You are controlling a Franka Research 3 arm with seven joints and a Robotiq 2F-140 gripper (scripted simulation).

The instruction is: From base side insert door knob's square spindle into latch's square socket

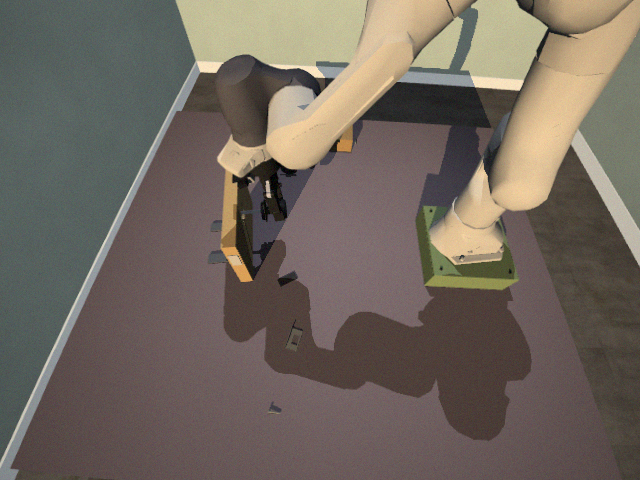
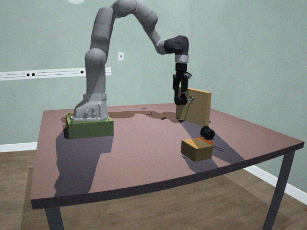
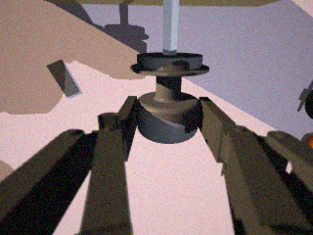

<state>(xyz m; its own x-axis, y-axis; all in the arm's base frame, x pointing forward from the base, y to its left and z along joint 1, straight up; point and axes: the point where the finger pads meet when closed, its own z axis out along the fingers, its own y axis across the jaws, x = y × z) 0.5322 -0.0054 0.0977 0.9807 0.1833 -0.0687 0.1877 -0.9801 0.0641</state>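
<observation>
Right now my hand is 120 mm short of the wooden door panel, 20 mm to the right of it and 50 mm above it.
</observation>
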